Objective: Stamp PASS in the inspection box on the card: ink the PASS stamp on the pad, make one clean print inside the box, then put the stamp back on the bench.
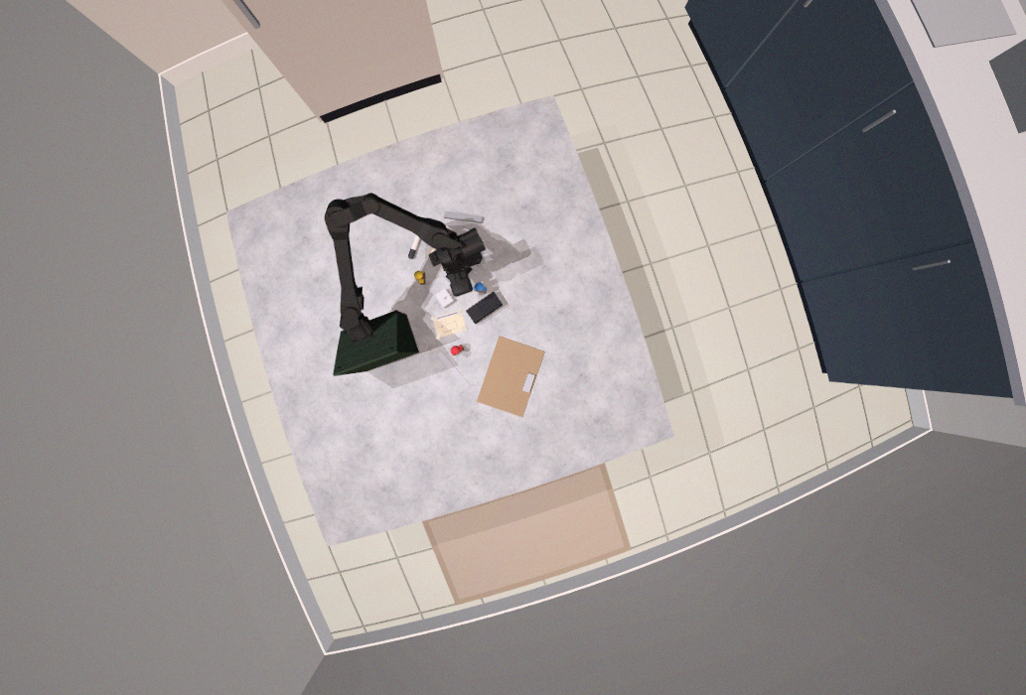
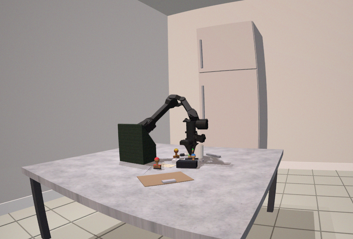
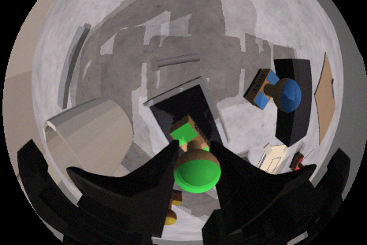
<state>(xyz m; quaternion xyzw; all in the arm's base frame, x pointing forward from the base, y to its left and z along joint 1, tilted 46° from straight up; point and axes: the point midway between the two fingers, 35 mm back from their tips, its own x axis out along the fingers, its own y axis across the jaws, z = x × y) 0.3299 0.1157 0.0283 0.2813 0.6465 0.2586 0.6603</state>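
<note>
Right now my gripper tip is right at the green-knobbed PASS stamp. The rest, counted from my gripper tip: yellow-knobbed stamp (120 mm behind, 30 mm to the left, 20 mm below); white cup (20 mm behind, 100 mm to the left); blue-knobbed stamp (50 mm ahead, 70 mm to the right, 20 mm below).
</note>
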